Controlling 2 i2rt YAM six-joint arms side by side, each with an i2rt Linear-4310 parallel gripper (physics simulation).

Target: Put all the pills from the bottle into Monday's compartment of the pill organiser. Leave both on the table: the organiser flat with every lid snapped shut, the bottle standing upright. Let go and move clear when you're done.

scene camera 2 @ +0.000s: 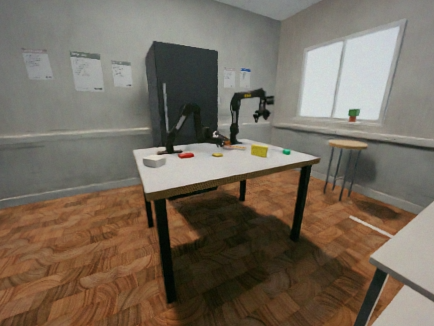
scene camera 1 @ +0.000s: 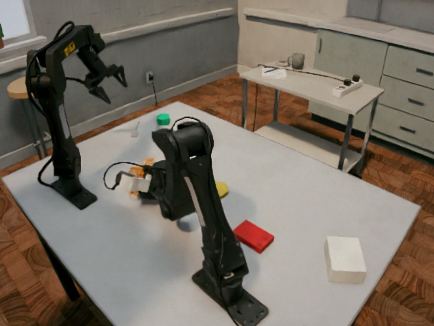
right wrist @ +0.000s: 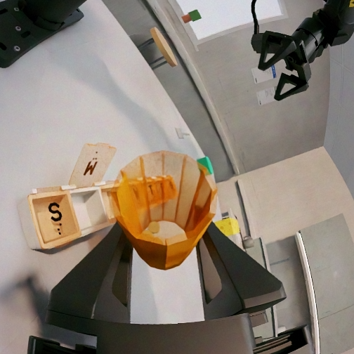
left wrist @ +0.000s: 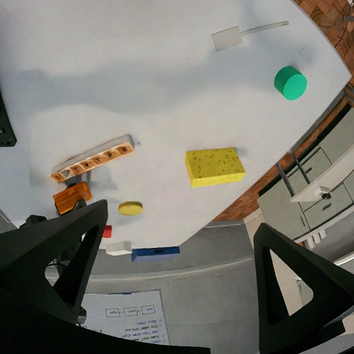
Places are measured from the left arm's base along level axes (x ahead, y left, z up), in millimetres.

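Pixels of known places: left gripper, fingertip midpoint: (scene camera 2: pixel 260 121) (scene camera 1: pixel 118 95); right gripper, fingertip midpoint: (scene camera 2: pixel 228 141) (scene camera 1: pixel 141 172); left arm's base, origin of the base link: (scene camera 2: pixel 232 143) (scene camera 1: pixel 73 192); right arm's base, origin of the base link: (scene camera 2: pixel 170 152) (scene camera 1: pixel 228 295).
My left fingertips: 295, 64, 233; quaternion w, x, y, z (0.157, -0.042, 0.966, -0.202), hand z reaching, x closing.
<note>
For each thing: its middle in the pictures, then the offset to it from my left fingertips, as dx, dy, dz.
- organiser, body centre: (scene camera 1: pixel 139 174) (scene camera 2: pixel 233 146) -105, -198, -208
- yellow sponge, body centre: (scene camera 2: pixel 259 150) +173, -181, -195
- green cylinder, body centre: (scene camera 1: pixel 163 119) +249, +50, -217
- yellow disc, body centre: (scene camera 1: pixel 216 190) +8, -443, -226
- red block, body centre: (scene camera 1: pixel 252 236) -93, -652, -223
- white box, body centre: (scene camera 1: pixel 343 259) (scene camera 2: pixel 154 161) -32, -895, -210
- pale flat tool, body centre: (scene camera 1: pixel 136 128) +134, +103, -232
The orange bottle (right wrist: pixel 167 252) (left wrist: pixel 73 197) is uncapped, its mouth toward the right wrist camera. At its bottom is a pale pill (right wrist: pixel 154 227) beside a whitish patch; I cannot tell how many pills. My right gripper (right wrist: pixel 163 211) is shut on the bottle and holds it tilted beside the organiser. The organiser (right wrist: pixel 55 220) (left wrist: pixel 95 157) (scene camera 2: pixel 236 147) lies on the table. Monday's lid (right wrist: pixel 92 165) is open and its compartment (right wrist: pixel 90 210) shows white; the near S lid is down. The bottle partly covers the other lids. My left gripper (scene camera 1: pixel 116 94) (left wrist: pixel 185 221) (right wrist: pixel 269 85) is open and empty, high above the table.
A yellow sponge (left wrist: pixel 215 167) (scene camera 2: pixel 259 150), a green cylinder (left wrist: pixel 292 85) (scene camera 1: pixel 163 119), a yellow disc (left wrist: pixel 130 208) (scene camera 1: pixel 221 189), a red block (scene camera 1: pixel 254 235), a white box (scene camera 1: pixel 345 260) and a pale flat tool (left wrist: pixel 227 38) (scene camera 1: pixel 135 132) are on the table.
</note>
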